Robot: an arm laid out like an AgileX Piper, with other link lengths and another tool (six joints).
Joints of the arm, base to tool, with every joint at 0 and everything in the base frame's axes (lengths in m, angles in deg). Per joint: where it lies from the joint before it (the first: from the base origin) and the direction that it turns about. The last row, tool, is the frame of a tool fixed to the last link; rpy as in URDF.
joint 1: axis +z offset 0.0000 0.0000 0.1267
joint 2: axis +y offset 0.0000 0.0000 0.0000
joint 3: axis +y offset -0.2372 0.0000 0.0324
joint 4: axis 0.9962 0 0.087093 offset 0.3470 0.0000 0.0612
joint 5: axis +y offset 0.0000 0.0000 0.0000
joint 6: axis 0.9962 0 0.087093 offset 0.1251 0.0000 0.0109
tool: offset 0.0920 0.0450 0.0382 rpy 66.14 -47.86 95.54
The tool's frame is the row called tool.
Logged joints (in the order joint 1, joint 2, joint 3, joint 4, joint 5, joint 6), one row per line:
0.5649 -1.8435 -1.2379 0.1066 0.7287 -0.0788
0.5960 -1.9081 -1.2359 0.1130 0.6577 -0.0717
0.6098 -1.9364 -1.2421 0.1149 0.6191 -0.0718
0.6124 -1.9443 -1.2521 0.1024 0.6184 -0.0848
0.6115 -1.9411 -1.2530 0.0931 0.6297 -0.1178
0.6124 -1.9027 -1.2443 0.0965 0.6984 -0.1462
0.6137 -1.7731 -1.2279 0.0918 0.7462 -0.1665
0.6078 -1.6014 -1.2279 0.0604 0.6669 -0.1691
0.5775 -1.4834 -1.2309 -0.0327 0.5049 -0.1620
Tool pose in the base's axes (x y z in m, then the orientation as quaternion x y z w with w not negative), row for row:
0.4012 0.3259 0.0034 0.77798 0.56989 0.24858 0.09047
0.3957 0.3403 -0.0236 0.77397 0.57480 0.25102 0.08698
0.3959 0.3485 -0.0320 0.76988 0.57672 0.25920 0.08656
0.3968 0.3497 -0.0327 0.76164 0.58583 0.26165 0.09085
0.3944 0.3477 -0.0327 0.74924 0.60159 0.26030 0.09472
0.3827 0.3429 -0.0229 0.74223 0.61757 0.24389 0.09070
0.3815 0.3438 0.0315 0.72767 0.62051 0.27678 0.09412
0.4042 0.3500 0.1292 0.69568 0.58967 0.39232 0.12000
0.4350 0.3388 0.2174 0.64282 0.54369 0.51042 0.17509
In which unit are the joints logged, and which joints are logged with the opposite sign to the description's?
The joints are logged in radians. Opposite sign: joint 2.
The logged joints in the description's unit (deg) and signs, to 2 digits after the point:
32.37 105.62 -70.93 6.11 41.75 -4.51
34.15 109.33 -70.81 6.47 37.68 -4.11
34.94 110.95 -71.17 6.58 35.47 -4.11
35.09 111.40 -71.74 5.87 35.43 -4.86
35.04 111.22 -71.79 5.33 36.08 -6.75
35.09 109.02 -71.29 5.53 40.02 -8.38
35.16 101.59 -70.35 5.26 42.75 -9.54
34.82 91.75 -70.35 3.46 38.21 -9.69
33.09 84.99 -70.53 -1.87 28.93 -9.28

